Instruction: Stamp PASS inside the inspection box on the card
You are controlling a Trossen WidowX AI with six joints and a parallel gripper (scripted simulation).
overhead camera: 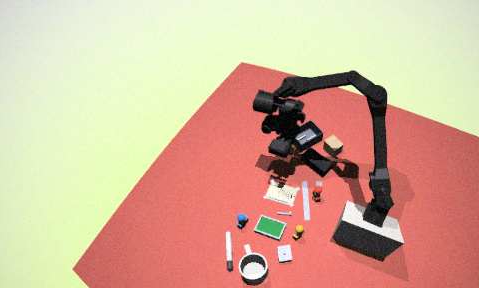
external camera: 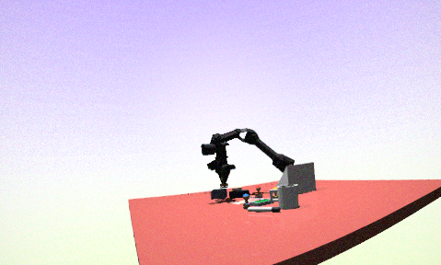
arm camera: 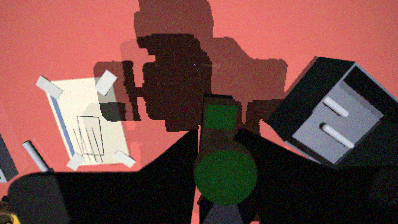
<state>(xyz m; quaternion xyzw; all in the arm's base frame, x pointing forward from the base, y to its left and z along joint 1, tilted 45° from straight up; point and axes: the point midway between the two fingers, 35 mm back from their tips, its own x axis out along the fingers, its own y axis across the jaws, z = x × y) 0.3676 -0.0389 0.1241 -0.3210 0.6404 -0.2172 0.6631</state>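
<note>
Right now my gripper tip is 10 cm past the black box, 4 cm to the left of it and 7 cm above it. From my gripper tip the other things lie so: white card (5 cm behind, 12 cm to the left, 9 cm below); red-topped stamp (16 cm behind, 8 cm to the left, 7 cm below); green stamp (right at my gripper tip).
</note>
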